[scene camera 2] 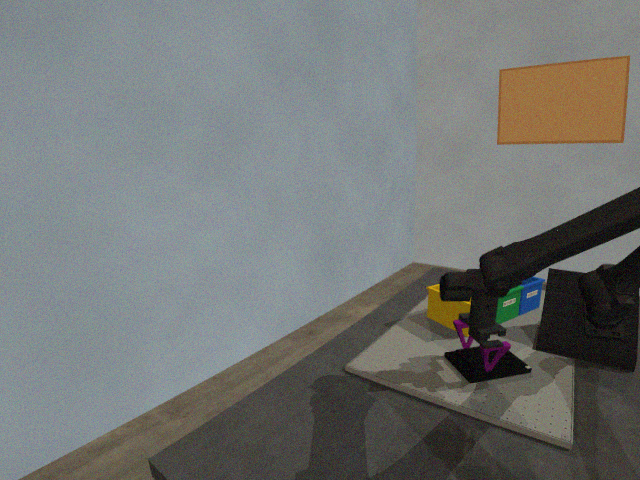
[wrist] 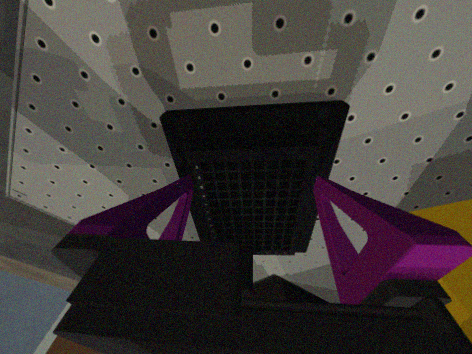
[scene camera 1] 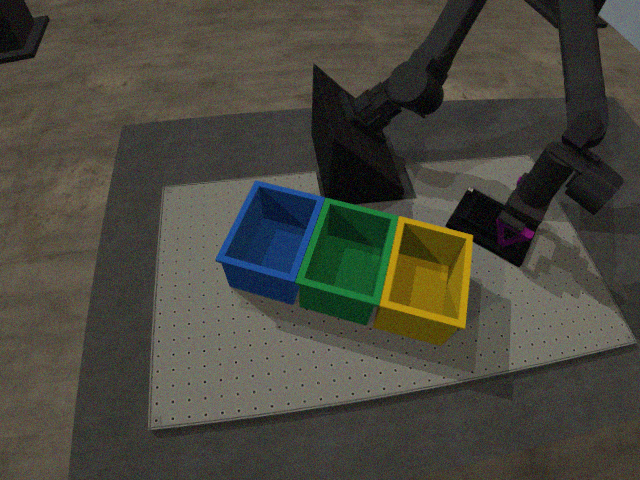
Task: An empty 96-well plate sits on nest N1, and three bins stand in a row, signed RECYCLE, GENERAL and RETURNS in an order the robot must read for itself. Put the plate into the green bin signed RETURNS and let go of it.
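Frame: origin at the arm's base, x ahead, y left, z up, level; metres.
Seen in the pictures: gripper, fingertip midpoint: (scene camera 2: 476, 359) (wrist: 251, 182) (scene camera 1: 508, 228); arm's base, link origin: (scene camera 2: 601, 316) (scene camera 1: 360, 120).
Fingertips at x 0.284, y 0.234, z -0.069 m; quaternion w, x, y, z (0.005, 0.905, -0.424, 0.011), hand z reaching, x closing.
Pixels of each thing's middle, then the offset from my fingertips to it. "spot": a spot on its surface instead. Level surfaces: height alone.
- dark 96-well plate, body centre: (wrist: 253, 208) (scene camera 1: 495, 221) (scene camera 2: 487, 357) 0.022 m back, 0.020 m right, 0.001 m up
- green bin, body centre: (scene camera 1: 347, 262) (scene camera 2: 487, 298) 0.019 m ahead, 0.347 m right, 0.031 m up
- blue bin, surface spot: (scene camera 1: 281, 248) spot: 0.060 m back, 0.446 m right, 0.013 m down
- yellow bin, surface spot: (scene camera 1: 426, 289) spot: 0.080 m ahead, 0.212 m right, 0.013 m down
- perforated pale board, surface height: 0.018 m down
The dark 96-well plate (wrist: 252, 210) shows its grid of wells in the wrist view. It sits on the black nest (wrist: 255, 125) (scene camera 1: 473, 209) (scene camera 2: 467, 369), and the two are hard to tell apart in the scene views. My gripper (wrist: 251, 182) (scene camera 2: 478, 355) is open and empty, its magenta fingertips at either side of the plate; their exact height is unclear. The green bin (scene camera 1: 359, 268) (scene camera 2: 509, 304) stands empty in the middle of the row, between the blue bin (scene camera 1: 281, 248) (scene camera 2: 531, 297) and the yellow bin (scene camera 1: 426, 289) (scene camera 2: 444, 310). The labels on the green and blue bins are too small to read.
The bins touch each other on the perforated pale board (scene camera 1: 232, 361) (scene camera 2: 547, 413). The yellow bin is nearest the nest, and its edge shows at the right of the wrist view. A dark wedge-shaped block (scene camera 1: 356, 165) (scene camera 2: 573, 320) stands behind the bins, beside the arm.
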